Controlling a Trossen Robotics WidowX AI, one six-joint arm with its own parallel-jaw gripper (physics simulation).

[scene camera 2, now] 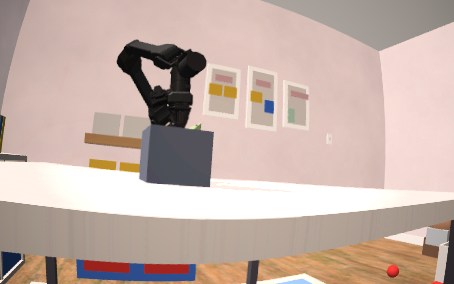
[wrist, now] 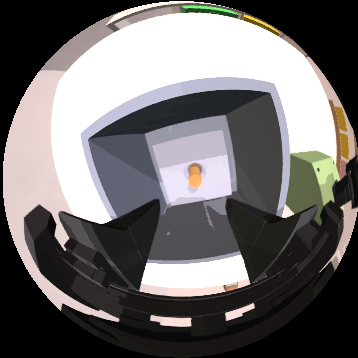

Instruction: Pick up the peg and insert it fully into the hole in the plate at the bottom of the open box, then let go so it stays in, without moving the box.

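Frame: origin at the arm's base, x back, y left, z down, level; millimetres.
Where they show: gripper, fingertip midpoint: [wrist: 193, 203].
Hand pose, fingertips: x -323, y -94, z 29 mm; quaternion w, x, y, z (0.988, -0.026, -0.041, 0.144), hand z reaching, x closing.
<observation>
After its pixels a point has its place.
The orange peg [wrist: 195, 178] @(z 61, x -318, y -104 mm) stands upright in the hole of the pale plate [wrist: 171, 187] @(z 91, x -354, y -88 mm) at the bottom of the open box. Its top end sticks up above the plate; how deep it sits cannot be seen. The grey box [scene camera 2: 177, 157] @(z 82, x -398, y -116 mm) [wrist: 285, 150] @(z 11, x -242, y -126 mm) stands upright on the table. My gripper [wrist: 193, 203] @(z 29, x -323, y -94 mm) is open, with its two black fingers apart and no peg between them. It is above the peg, near the box's opening. In the scene view the fingertips are hidden at the box's top edge, and the peg and plate are hidden by the box wall.
A green block [scene camera 2: 196, 127] @(z -42, x -109, y 37 mm) [wrist: 312, 175] @(z 59, x -102, y -52 mm) is beside the box, on the right in the wrist view. The box's tall walls surround the plate. The white table [scene camera 2: 300, 200] @(z 148, x -706, y -8 mm) has its rounded edge toward the scene camera. The black arm [scene camera 2: 150, 50] @(z -225, x -276, y -197 mm) arches over the box.
</observation>
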